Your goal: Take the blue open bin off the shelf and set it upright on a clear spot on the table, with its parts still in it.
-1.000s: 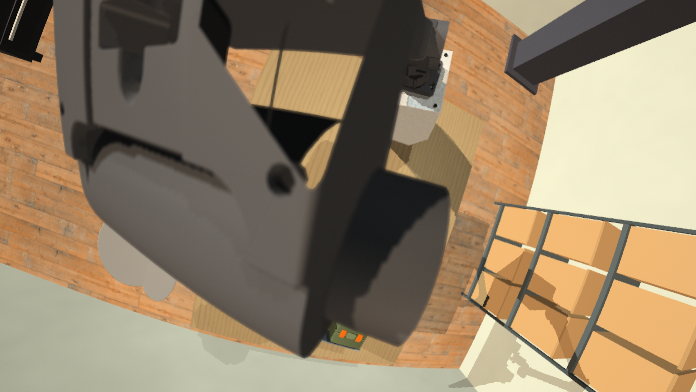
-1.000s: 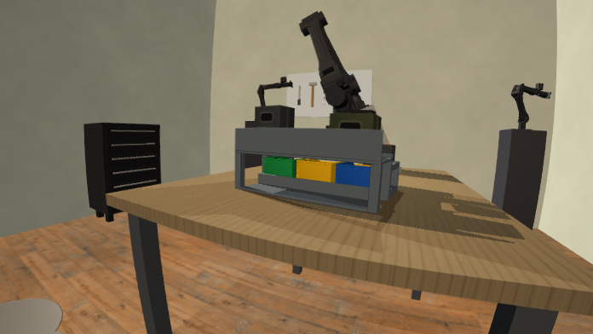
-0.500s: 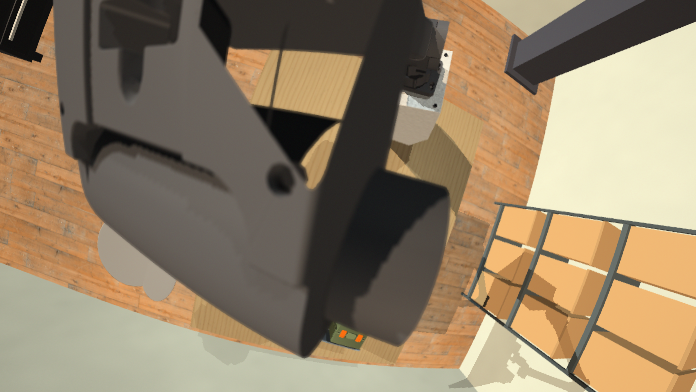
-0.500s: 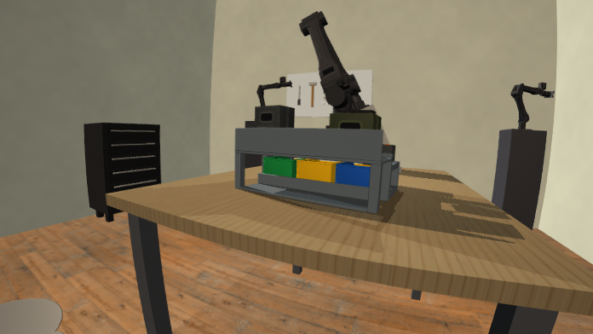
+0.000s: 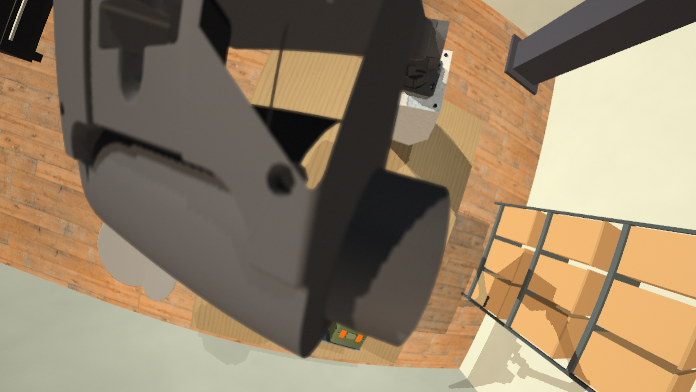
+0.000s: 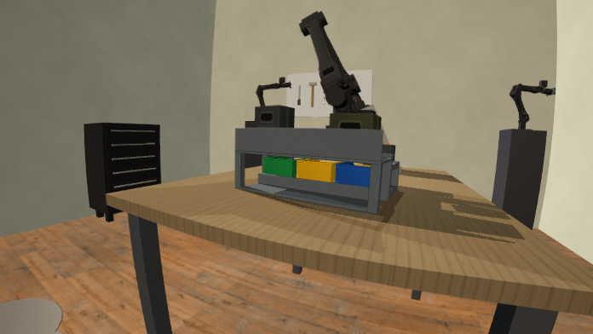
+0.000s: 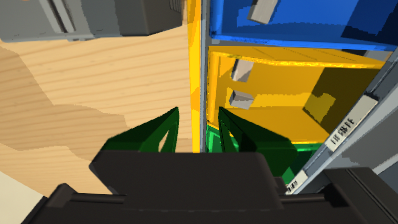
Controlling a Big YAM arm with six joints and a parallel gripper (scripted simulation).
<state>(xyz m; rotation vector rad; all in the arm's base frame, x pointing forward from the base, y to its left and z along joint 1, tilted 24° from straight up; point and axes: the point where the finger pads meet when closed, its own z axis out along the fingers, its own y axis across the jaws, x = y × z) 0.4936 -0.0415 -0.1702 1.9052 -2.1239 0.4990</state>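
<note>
Right now my hand is 30 mm above the yellow rod. Also, from my hand: grey case (120 mm to the left, 40 mm behind, 20 mm below); then yellow bin (100 mm ahead, 50 mm below, 10 mm to the right); then blue open bin (110 mm ahead, 100 mm to the left, 50 mm below).
</note>
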